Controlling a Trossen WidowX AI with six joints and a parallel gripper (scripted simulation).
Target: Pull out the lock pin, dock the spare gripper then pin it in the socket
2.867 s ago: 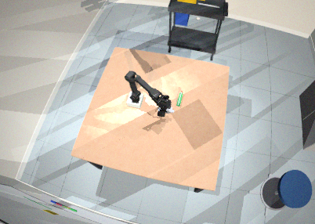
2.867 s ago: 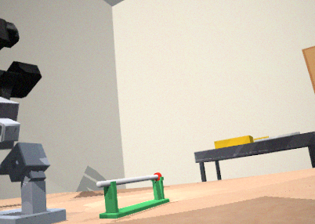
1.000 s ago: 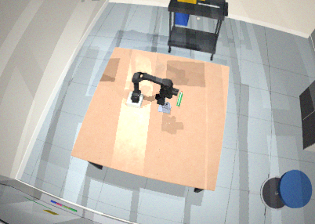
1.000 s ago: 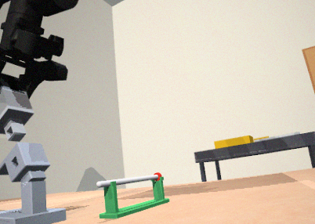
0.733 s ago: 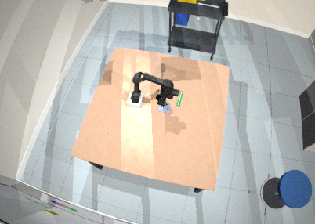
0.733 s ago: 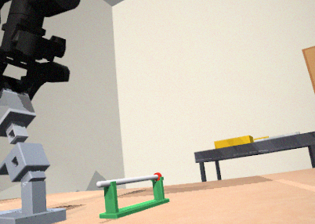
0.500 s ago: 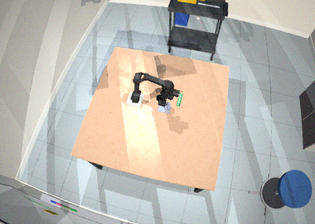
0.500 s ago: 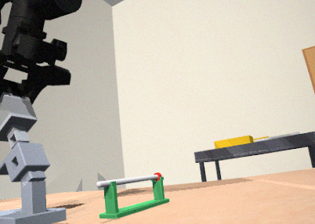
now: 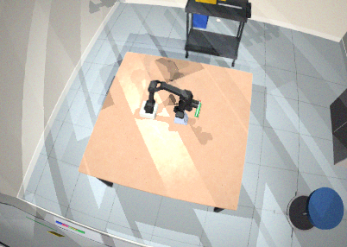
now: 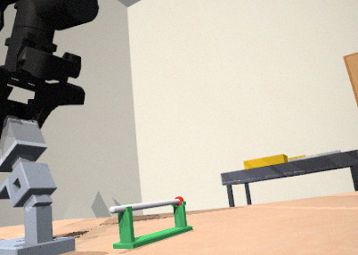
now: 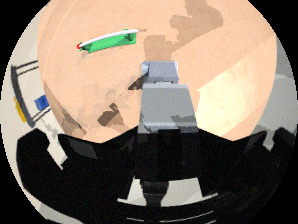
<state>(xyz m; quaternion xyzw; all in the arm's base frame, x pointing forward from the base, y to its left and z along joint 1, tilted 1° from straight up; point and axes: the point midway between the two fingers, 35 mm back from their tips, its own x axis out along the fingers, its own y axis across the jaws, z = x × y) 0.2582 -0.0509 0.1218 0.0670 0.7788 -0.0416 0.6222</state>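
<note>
My gripper tip is 160 mm short of the green cradle, 120 mm above it and 100 mm to the right of it. Round my gripper tip: spare gripper (10 mm ahead); socket (90 mm below, 30 mm ahead).
</note>
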